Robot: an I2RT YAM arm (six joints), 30 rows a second.
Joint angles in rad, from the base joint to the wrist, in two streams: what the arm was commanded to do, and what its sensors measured. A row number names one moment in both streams.
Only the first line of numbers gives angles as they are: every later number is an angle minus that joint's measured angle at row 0.
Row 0, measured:
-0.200 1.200 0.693 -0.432 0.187 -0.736
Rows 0 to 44, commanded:
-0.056 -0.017 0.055 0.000 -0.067 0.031
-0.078 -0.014 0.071 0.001 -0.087 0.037
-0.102 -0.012 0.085 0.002 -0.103 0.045
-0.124 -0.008 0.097 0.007 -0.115 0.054
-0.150 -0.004 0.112 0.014 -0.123 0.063
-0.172 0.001 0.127 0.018 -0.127 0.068
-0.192 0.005 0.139 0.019 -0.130 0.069
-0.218 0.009 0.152 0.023 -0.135 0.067
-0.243 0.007 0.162 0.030 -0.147 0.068
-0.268 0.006 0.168 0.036 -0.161 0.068
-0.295 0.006 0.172 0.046 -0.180 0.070
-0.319 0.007 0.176 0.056 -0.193 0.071
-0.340 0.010 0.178 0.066 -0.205 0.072
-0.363 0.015 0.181 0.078 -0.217 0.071
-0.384 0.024 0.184 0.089 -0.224 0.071
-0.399 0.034 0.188 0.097 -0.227 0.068
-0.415 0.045 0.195 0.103 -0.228 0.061
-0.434 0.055 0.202 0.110 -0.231 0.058
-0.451 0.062 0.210 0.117 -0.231 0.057
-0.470 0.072 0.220 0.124 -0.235 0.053
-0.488 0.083 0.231 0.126 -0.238 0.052
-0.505 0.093 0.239 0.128 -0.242 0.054
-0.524 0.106 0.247 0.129 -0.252 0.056
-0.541 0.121 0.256 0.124 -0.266 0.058
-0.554 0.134 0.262 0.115 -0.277 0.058
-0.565 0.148 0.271 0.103 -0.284 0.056
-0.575 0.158 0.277 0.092 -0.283 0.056
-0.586 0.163 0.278 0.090 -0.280 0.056
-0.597 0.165 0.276 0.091 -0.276 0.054
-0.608 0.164 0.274 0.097 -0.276 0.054
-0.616 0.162 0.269 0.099 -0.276 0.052
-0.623 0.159 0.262 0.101 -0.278 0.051
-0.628 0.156 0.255 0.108 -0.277 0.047
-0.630 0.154 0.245 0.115 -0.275 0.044
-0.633 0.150 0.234 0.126 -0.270 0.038
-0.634 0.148 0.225 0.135 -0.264 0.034
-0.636 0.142 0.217 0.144 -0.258 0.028
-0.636 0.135 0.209 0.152 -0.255 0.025
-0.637 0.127 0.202 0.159 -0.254 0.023
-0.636 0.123 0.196 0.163 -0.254 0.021
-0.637 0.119 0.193 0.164 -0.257 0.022
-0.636 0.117 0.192 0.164 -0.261 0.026
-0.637 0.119 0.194 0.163 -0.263 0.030
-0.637 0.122 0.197 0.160 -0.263 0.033
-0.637 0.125 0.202 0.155 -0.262 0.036
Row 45, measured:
-0.631 0.146 0.194 0.127 -0.252 0.043
